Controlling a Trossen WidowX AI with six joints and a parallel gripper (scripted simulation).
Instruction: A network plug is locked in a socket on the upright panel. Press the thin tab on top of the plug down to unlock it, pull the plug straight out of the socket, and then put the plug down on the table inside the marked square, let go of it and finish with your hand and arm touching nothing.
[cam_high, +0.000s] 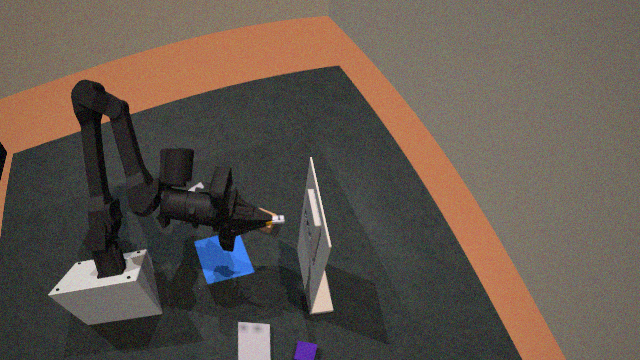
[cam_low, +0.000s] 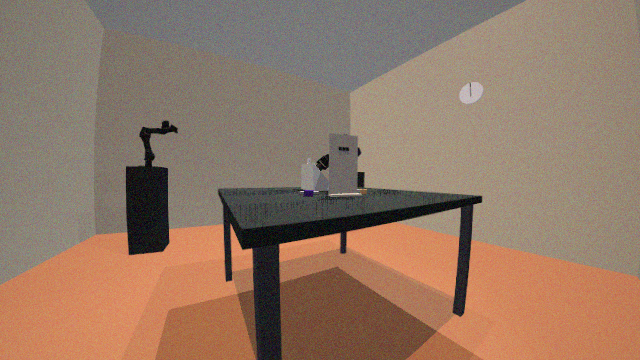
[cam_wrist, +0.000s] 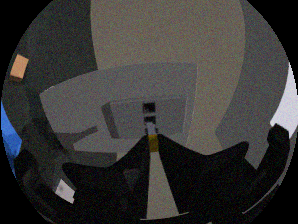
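Right now my gripper tip is 250 mm above the blue marked square, 100 mm past it and 80 mm to the right of it. Also, from my gripper tip: network plug (10 mm ahead); then white panel (100 mm below, 70 mm ahead, 30 mm to the right).
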